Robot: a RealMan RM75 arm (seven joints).
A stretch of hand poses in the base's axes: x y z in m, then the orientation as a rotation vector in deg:
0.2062 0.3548 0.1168 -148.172 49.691 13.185
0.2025 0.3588 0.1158 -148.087 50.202 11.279
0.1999 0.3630 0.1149 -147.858 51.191 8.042
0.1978 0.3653 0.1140 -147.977 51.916 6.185
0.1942 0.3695 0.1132 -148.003 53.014 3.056
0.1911 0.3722 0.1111 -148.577 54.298 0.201
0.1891 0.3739 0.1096 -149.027 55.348 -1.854
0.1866 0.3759 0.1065 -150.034 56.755 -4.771
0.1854 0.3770 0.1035 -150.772 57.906 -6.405
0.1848 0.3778 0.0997 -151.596 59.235 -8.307
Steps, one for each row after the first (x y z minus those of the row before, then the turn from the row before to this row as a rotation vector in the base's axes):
-0.0037 0.0040 -0.0010 -0.388 -1.203 -0.636
-0.0026 0.0042 -0.0009 -0.667 -2.018 -1.180
-0.0021 0.0023 -0.0009 -0.683 -1.053 -0.709
-0.0036 0.0042 -0.0008 -1.000 -1.824 -1.155
-0.0031 0.0027 -0.0021 -1.536 -1.427 -1.093
-0.0020 0.0017 -0.0015 -1.200 -0.966 -0.853
-0.0025 0.0020 -0.0031 -2.044 -1.249 -1.060
-0.0012 0.0011 -0.0030 -1.415 -0.542 -0.786
-0.0006 0.0008 -0.0038 -1.629 -0.623 -0.906

